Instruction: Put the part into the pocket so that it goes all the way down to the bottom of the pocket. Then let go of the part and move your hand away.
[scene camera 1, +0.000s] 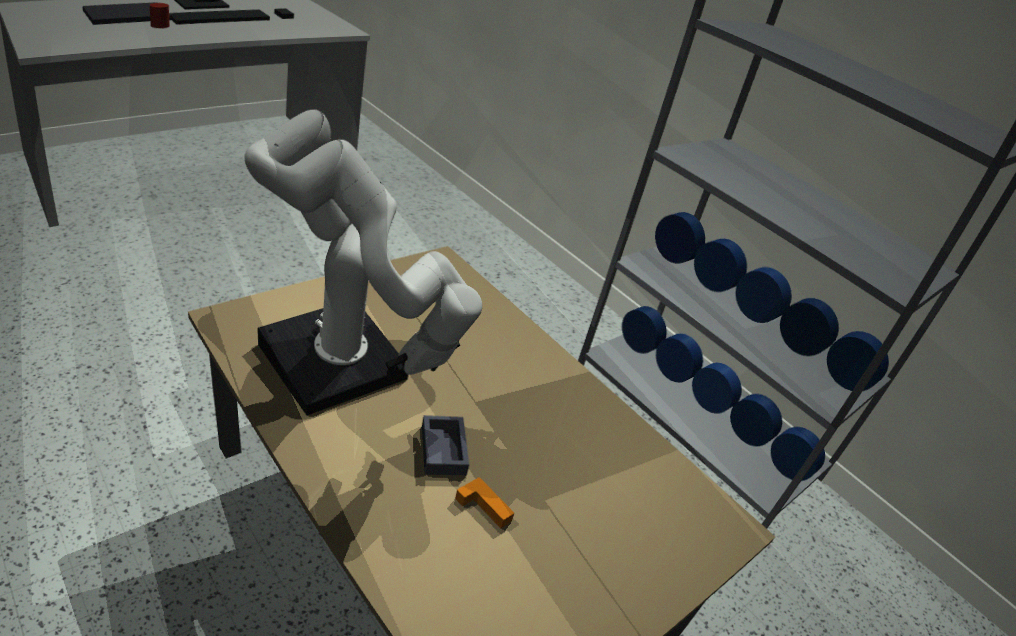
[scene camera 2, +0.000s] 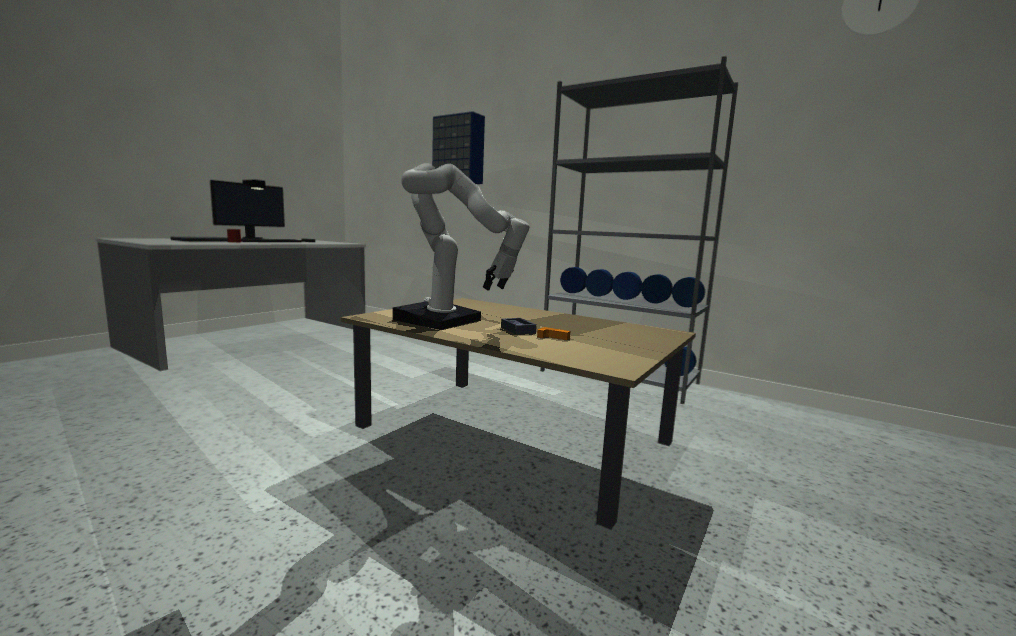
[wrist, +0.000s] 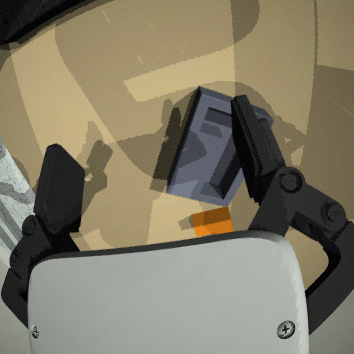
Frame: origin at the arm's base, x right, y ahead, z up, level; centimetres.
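Where they show: gripper, fingertip midpoint: (scene camera 1: 410, 371) (scene camera 2: 492, 288) (wrist: 144, 135); arm's base at its link origin: (scene camera 1: 341, 346) (scene camera 2: 441, 309).
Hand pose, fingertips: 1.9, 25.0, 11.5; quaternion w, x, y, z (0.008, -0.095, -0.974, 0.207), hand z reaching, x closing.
Note:
Things, the pixels of their centre, and the offset from my fingertips, as dx, dy, dz. Level surfaces: height alone.
- orange L-shaped part at the middle of its body: (wrist: 216, 236) (scene camera 1: 484, 505) (scene camera 2: 553, 334) +3.3, +27.7, -14.7
- grey block at the middle of its body: (wrist: 215, 151) (scene camera 1: 444, 444) (scene camera 2: 518, 325) -1.8, +11.1, -14.4
- wooden table at its surface level: dz -16.2
The orange L-shaped part (scene camera 1: 491, 505) (scene camera 2: 555, 334) lies flat on the table, apart from the grey block. In the wrist view one end of the part (wrist: 213, 221) shows above the gripper housing; the rest is hidden. The grey block (scene camera 1: 427, 450) (scene camera 2: 518, 328) (wrist: 192, 172) has an open, empty-looking pocket and sits between the robot base and the part. In the wrist view the right finger covers some of its right side. My gripper (scene camera 1: 416, 369) (scene camera 2: 495, 285) (wrist: 144, 135) is open and empty, tilted, high above the table on the base side of the block.
The robot's black base plate (scene camera 1: 299, 378) (scene camera 2: 404, 315) stands on the wooden table (scene camera 1: 644, 555) (scene camera 2: 599, 361). A shelf rack (scene camera 1: 633, 217) (scene camera 2: 553, 187) with blue discs stands beyond the table's far long side. A desk (scene camera 1: 224, 41) (scene camera 2: 127, 292) with a red cup stands farther back.

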